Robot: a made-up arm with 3 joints.
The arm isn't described. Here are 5 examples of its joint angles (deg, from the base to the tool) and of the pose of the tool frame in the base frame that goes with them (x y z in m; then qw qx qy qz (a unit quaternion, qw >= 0)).
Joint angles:
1: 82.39 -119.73 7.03
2: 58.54 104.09 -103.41
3: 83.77 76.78 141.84
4: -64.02 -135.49 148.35
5: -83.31 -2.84 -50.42
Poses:
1: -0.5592 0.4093 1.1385 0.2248 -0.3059 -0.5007 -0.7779
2: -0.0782 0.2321 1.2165 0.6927 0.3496 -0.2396 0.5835
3: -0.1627 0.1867 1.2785 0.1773 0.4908 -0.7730 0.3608
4: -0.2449 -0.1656 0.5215 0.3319 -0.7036 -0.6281 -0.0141
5: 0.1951 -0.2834 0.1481 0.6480 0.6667 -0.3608 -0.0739
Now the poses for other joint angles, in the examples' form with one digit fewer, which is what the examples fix.
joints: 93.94 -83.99 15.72
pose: -0.495 0.473 1.240 0.398 -0.458 -0.371 -0.703
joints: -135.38 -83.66 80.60
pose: -0.190 0.409 0.102 0.042 0.517 0.744 0.422
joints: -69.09 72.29 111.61
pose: 0.137 -0.134 0.266 0.651 -0.297 0.258 0.649
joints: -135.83 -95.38 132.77
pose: -0.229 0.255 0.182 0.337 -0.275 -0.710 -0.554
